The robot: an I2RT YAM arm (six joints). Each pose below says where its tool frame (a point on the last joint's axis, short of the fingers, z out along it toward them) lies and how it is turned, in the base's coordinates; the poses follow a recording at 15 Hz.
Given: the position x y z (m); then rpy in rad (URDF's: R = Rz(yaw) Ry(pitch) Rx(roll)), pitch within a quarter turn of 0, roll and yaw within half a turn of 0.
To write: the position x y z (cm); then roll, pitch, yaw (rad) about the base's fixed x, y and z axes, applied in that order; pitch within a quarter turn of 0, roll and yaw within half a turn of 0. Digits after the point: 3 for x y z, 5 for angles.
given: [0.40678 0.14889 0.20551 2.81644 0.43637 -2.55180]
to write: [40.678 14.889 20.551 2.81644 0.43637 -2.55180]
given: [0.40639 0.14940 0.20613 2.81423 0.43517 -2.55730]
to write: [40.639 14.940 20.613 2.81423 0.43517 -2.55730]
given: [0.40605 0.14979 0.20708 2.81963 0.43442 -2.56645]
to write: [40.605 14.979 20.708 2.81963 0.43442 -2.56645]
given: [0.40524 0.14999 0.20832 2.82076 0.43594 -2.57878]
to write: [40.524 14.999 20.832 2.82076 0.43594 -2.57878]
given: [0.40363 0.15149 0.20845 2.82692 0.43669 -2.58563]
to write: [40.363 15.149 20.845 2.82692 0.43669 -2.58563]
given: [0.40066 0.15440 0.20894 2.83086 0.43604 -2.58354]
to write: [40.066 15.440 20.894 2.83086 0.43604 -2.58354]
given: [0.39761 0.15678 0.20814 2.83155 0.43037 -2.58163]
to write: [39.761 15.678 20.814 2.83155 0.43037 -2.58163]
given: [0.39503 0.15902 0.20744 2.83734 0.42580 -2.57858]
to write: [39.503 15.902 20.744 2.83734 0.42580 -2.57858]
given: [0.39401 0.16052 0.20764 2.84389 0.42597 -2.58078]
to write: [39.401 16.052 20.764 2.84389 0.42597 -2.58078]
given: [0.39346 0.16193 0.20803 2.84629 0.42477 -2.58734]
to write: [39.346 16.193 20.803 2.84629 0.42477 -2.58734]
